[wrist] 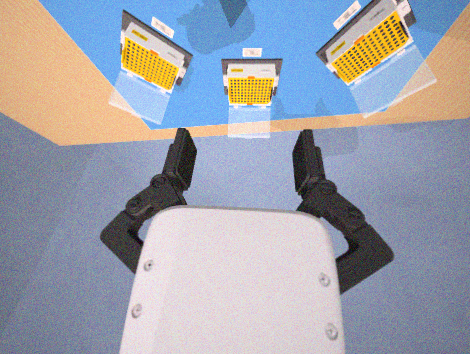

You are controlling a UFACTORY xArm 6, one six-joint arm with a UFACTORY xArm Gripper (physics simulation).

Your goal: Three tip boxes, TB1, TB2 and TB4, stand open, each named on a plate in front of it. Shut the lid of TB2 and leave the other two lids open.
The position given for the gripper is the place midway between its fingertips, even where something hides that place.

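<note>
The scene shows a blue mat [306,88] and the gripper [243,140], along with a lid [244,122], a lid [140,99] and a further lid [407,73].
</note>
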